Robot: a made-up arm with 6 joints.
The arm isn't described. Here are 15 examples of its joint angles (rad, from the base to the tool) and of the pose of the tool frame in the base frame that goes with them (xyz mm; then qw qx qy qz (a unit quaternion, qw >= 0)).
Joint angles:
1: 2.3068 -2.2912 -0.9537 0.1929 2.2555 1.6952
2: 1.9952 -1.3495 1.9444 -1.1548 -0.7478 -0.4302
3: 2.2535 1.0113 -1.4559 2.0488 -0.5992 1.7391
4: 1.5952 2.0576 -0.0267 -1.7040 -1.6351 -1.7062
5: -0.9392 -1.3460 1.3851 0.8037 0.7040 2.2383
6: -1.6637 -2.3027 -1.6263 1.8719 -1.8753 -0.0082
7: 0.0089 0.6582 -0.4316 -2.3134 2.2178 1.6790
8: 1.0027 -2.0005 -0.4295 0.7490 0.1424 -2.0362
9: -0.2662 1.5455 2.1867 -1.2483 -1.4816 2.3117
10: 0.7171 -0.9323 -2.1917 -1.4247 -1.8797 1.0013
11: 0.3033 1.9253 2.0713 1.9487 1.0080 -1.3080
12: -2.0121 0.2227 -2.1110 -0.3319 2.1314 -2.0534
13: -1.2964 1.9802 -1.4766 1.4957 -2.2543 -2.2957
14: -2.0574 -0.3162 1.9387 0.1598 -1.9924 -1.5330
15: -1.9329 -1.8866 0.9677 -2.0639 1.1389 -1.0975
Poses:
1: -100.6 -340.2 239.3 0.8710 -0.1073 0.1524 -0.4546
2: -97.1 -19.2 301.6 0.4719 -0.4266 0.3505 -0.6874
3: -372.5 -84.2 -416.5 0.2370 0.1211 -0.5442 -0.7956
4: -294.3 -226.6 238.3 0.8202 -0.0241 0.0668 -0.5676
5: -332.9 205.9 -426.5 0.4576 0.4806 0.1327 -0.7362
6: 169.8 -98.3 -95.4 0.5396 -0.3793 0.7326 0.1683
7: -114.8 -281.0 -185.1 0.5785 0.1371 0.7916 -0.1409
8: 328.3 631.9 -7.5 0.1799 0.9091 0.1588 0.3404
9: -233.6 367.1 -184.9 0.3688 0.8171 0.4270 -0.1187
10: -88.8 -159.8 284.3 0.5670 -0.2747 0.7217 -0.2866
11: 150.3 487.7 -184.8 0.4506 0.7098 0.4109 0.3526
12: -136.1 493.7 86.9 0.1771 -0.5488 -0.5935 0.5614
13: -140.2 52.8 -347.4 0.5208 0.6585 0.5414 -0.0445
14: -93.4 -97.4 -260.5 0.7859 0.4309 -0.0299 -0.4424
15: 115.5 -340.7 184.1 0.9298 -0.1307 -0.0388 -0.3418
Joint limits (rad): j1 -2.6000..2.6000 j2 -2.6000..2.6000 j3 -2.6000..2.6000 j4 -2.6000..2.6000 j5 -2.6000..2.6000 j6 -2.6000..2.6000
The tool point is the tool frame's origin. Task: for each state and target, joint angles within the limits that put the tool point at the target. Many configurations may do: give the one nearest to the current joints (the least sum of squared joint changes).
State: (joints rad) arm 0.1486 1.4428 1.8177 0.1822 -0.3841 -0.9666
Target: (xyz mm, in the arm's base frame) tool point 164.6 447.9 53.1
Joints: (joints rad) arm 0.2399 1.6240 1.9751 0.0655 -0.2840 -1.0002
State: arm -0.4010 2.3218 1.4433 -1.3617 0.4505 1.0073
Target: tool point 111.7 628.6 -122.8
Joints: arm -0.5869 2.5382 0.8479 -2.2173 0.3857 1.8454
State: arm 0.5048 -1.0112 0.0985 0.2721 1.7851 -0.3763
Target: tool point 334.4 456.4 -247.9
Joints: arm 0.2746 -1.1615 0.1247 0.0326 2.0614 -0.3347
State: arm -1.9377 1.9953 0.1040 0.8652 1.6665 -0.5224
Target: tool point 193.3 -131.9 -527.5
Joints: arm -2.0544 1.4912 0.1873 0.6170 1.7463 -0.1076
